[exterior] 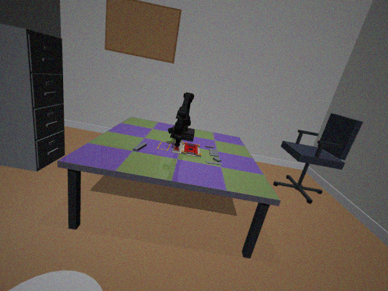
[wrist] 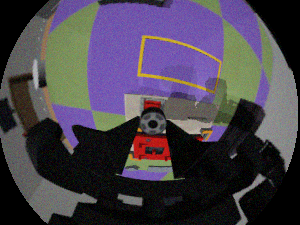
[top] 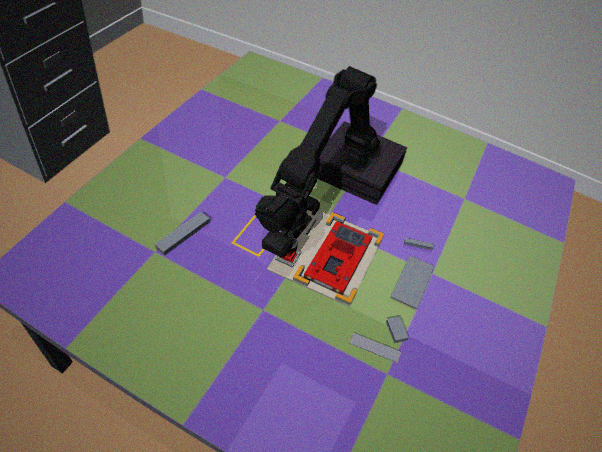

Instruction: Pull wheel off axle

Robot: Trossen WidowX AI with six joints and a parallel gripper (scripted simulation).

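My gripper tip is 2 cm above the upright axle. Round my gripper tip: dark wheel: right at my gripper tip.
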